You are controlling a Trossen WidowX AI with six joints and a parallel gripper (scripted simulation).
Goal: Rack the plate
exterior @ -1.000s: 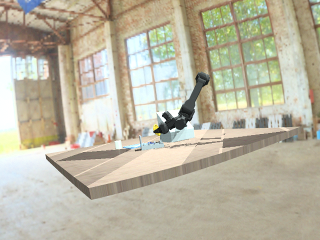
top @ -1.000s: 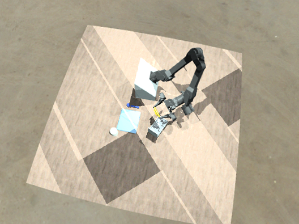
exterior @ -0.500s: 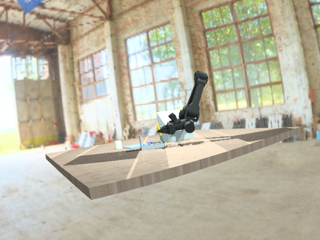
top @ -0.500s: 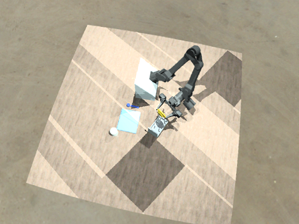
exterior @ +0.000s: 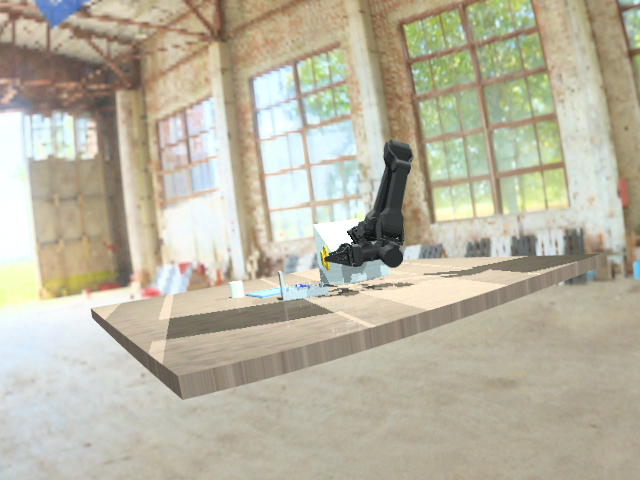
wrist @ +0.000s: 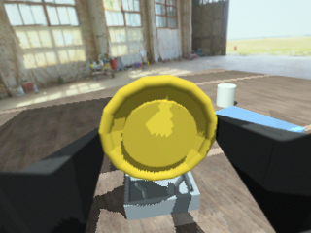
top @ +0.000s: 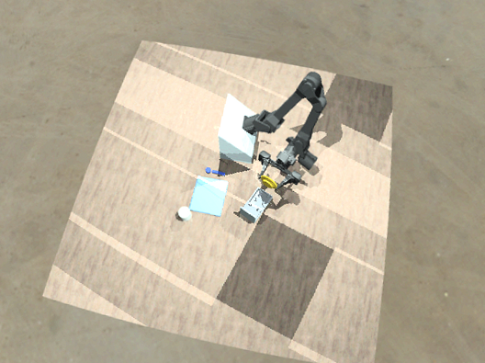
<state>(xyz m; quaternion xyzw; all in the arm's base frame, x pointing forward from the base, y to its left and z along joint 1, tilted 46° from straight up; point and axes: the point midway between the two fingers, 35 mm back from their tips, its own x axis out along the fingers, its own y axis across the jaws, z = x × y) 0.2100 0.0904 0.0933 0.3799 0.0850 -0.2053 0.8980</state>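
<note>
The dish rack is 60 mm ahead of my gripper tip, 30 mm to the right of it and 80 mm below it. The rest, counted from my gripper tip: yellow plate (10 mm behind); mat (60 mm ahead, 220 mm to the right, 100 mm below); blue spoon (50 mm behind, 230 mm to the right, 100 mm below).
</note>
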